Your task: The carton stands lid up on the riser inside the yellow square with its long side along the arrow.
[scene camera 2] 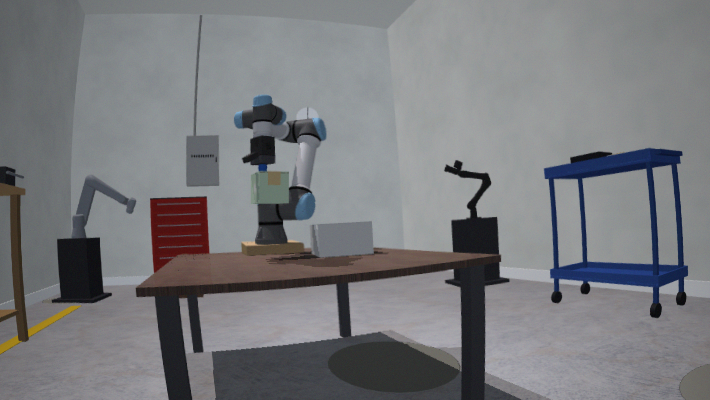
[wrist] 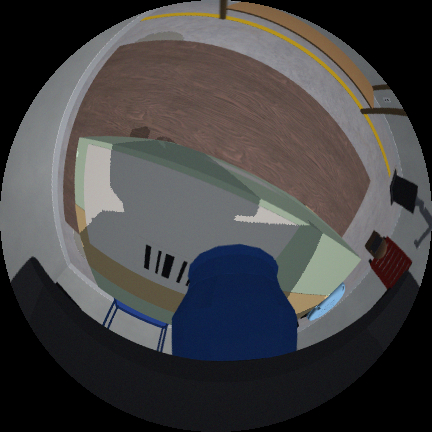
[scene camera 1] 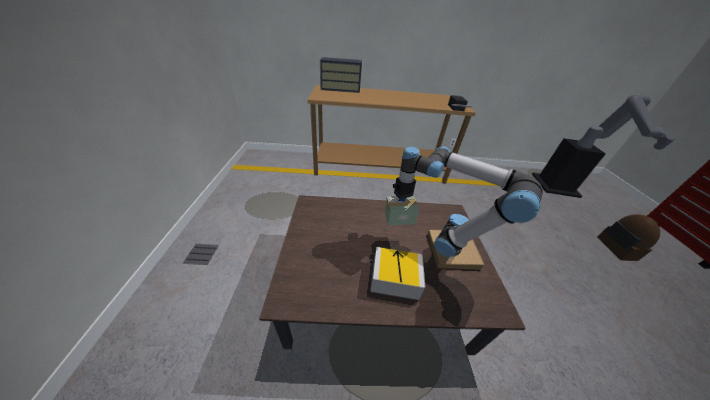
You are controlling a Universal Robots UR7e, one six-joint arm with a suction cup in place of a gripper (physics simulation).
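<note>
The pale green carton (scene camera 1: 401, 215) (scene camera 2: 274, 194) with tan tape hangs level above the table, beyond the riser in scene camera 1. Its long side looks roughly crosswise to the arrow. In the wrist view its top (wrist: 200, 220) shows a barcode, and the blue suction cup (wrist: 234, 257) covers part of it. My gripper (scene camera 1: 402, 199) (scene camera 2: 263, 168) is shut on the carton's top face. The white riser (scene camera 1: 397, 289) (scene camera 2: 342, 239) stands on the table. Its top bears the yellow square (scene camera 1: 388, 267) and black arrow (scene camera 1: 399, 270), which points toward the table's back edge. The riser does not show in the wrist view.
The arm's wooden base plate (scene camera 1: 472, 255) (scene camera 2: 272, 247) stands on the table (scene camera 1: 310, 295) (scene camera 2: 225, 272), right of the riser in scene camera 1. The arm's elbow and forearm reach over the table's right side. A wooden workbench (scene camera 1: 392, 98) stands behind the table.
</note>
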